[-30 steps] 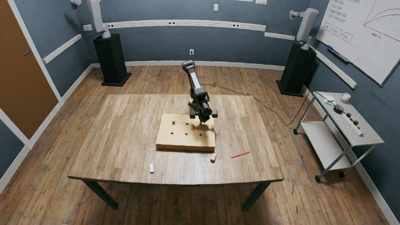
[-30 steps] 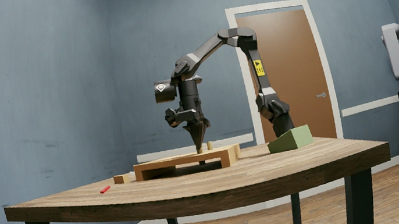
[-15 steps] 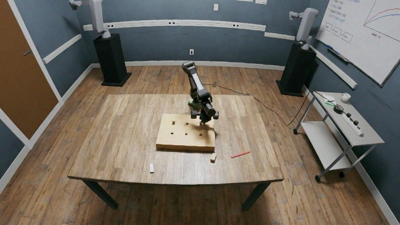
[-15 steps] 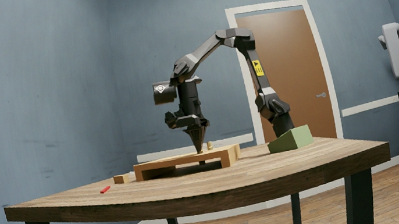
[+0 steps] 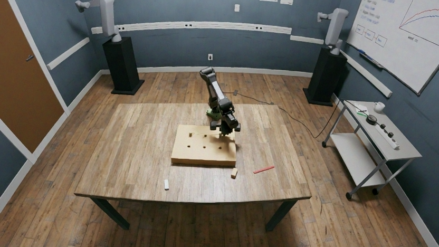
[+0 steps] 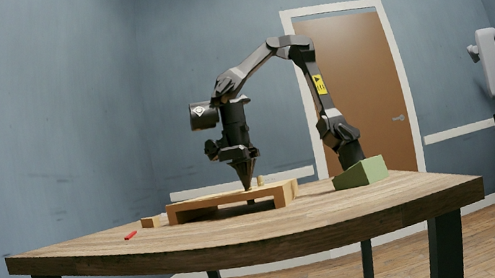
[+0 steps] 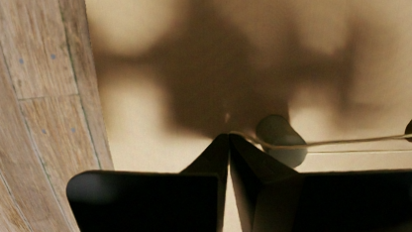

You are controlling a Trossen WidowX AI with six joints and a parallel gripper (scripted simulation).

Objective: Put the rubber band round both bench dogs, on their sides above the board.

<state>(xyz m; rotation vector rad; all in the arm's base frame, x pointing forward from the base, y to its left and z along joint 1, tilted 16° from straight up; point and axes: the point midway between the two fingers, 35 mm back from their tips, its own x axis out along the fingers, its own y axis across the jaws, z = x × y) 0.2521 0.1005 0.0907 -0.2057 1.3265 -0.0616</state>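
Now: hand 6 cm short of the tan board, 12 cm to the left of it and 6 cm above it. Round my hand: wooden block (25 cm ahead, 8 cm to the left, 8 cm below); white piece (38 cm ahead, 29 cm to the right, 8 cm below); red stick (20 cm ahead, 26 cm to the left, 9 cm below).
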